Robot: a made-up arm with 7 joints.
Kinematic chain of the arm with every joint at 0, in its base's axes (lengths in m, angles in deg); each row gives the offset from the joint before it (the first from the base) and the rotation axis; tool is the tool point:
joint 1: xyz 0 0 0.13 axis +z
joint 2: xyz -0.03 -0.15 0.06 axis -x
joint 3: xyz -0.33 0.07 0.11 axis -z
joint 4: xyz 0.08 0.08 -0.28 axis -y
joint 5: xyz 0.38 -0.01 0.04 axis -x
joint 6: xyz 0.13 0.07 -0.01 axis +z
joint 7: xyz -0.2 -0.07 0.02 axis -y
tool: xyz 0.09 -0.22 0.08
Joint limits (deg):
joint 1: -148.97..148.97
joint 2: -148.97..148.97
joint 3: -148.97..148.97
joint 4: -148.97..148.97
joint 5: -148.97..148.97
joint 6: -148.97..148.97
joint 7: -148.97..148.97
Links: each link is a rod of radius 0.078 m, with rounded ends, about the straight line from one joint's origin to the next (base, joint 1, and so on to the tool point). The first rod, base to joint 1, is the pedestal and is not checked.
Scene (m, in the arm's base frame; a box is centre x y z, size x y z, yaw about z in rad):
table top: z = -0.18
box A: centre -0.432 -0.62 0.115 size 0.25 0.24 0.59 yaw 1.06
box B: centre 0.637 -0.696 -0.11 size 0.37 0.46 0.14 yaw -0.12
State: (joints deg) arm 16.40 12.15 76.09 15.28 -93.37 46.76 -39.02
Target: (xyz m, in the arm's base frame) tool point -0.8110 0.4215 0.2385
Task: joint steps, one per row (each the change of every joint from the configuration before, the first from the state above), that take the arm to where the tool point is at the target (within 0.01 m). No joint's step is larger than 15 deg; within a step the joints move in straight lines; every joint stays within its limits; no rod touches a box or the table.
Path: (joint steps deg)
1: -10.18 1.66 -8.93 0.55 -5.19 -14.20 7.73
2: -10.17 1.66 -8.94 0.56 -5.19 -14.20 7.72
3: -10.18 1.66 -8.93 0.55 -5.19 -14.19 7.73
4: -10.17 1.66 -8.94 0.56 -5.19 -14.20 7.73
5: -10.18 1.65 -8.93 0.55 -5.19 -14.20 7.72
6: -10.18 1.66 -8.93 0.56 -5.19 -14.20 7.73
7: -3.60 -1.76 13.59 1.94 7.18 8.40 -5.07
8: -3.60 -1.77 13.60 1.95 7.18 8.40 -5.07
9: -3.60 -1.77 13.60 1.94 7.18 8.39 -5.07
10: -3.60 -1.77 13.59 1.95 7.18 8.40 -5.07
11: -3.60 -1.77 13.60 1.95 7.18 8.39 -5.07
12: -3.60 -1.77 13.60 1.94 7.18 8.40 -5.07
13: -3.60 -1.76 13.59 1.95 7.18 8.39 -5.06

